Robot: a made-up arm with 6 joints.
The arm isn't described. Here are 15 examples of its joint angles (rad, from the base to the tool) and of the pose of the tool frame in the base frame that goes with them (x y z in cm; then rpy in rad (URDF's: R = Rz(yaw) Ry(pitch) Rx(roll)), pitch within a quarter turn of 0, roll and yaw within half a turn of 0).
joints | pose
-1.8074 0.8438 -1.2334 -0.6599 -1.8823 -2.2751 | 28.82 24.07 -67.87 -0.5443 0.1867 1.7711
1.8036 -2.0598 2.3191 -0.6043 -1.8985 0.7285 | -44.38 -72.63 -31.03 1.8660 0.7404 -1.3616
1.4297 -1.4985 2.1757 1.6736 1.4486 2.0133 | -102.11 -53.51 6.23 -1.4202 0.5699 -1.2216
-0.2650 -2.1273 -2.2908 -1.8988 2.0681 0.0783 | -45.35 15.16 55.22 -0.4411 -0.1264 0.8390
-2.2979 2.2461 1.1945 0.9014 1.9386 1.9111 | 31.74 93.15 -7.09 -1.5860 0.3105 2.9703
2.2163 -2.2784 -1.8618 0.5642 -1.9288 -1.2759 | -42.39 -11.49 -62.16 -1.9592 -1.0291 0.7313
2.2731 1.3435 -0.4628 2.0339 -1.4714 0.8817 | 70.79 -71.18 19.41 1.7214 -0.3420 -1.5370
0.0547 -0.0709 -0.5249 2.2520 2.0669 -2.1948 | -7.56 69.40 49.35 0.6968 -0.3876 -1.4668
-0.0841 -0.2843 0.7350 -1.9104 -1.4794 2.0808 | 5.47 35.40 42.86 -1.8808 -0.7552 0.6020
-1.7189 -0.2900 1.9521 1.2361 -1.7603 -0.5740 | -16.89 49.53 -82.52 -2.8190 0.6162 2.3032
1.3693 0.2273 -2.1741 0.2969 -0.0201 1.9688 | 17.10 -3.23 87.54 1.6942 0.3562 0.1569
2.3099 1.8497 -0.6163 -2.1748 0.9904 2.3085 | 43.40 -62.54 -49.77 -1.4181 0.5819 -0.0559
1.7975 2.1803 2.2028 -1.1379 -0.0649 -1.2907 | 37.10 -49.46 -47.05 -0.0252 0.6110 -2.4876
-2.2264 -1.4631 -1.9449 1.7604 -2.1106 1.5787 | -103.19 65.48 -43.35 1.2901 0.4583 1.4027
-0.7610 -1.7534 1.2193 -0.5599 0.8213 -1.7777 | -74.16 21.48 45.14 1.3130 0.4213 2.7151
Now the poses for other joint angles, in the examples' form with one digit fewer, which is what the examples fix.
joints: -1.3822 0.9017 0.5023 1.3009 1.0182 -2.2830
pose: 32.4 61.3 -29.3 -2.408 0.250 -2.339
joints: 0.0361 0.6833 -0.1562 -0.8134 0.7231 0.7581
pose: 35.3 13.1 52.0 0.692 -0.471 -1.961
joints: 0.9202 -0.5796 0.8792 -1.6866 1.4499 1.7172
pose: -46.0 -13.6 31.2 0.155 0.565 2.615
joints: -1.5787 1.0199 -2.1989 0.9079 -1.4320 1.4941
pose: 72.9 56.8 -62.4 -0.750 -0.108 0.540
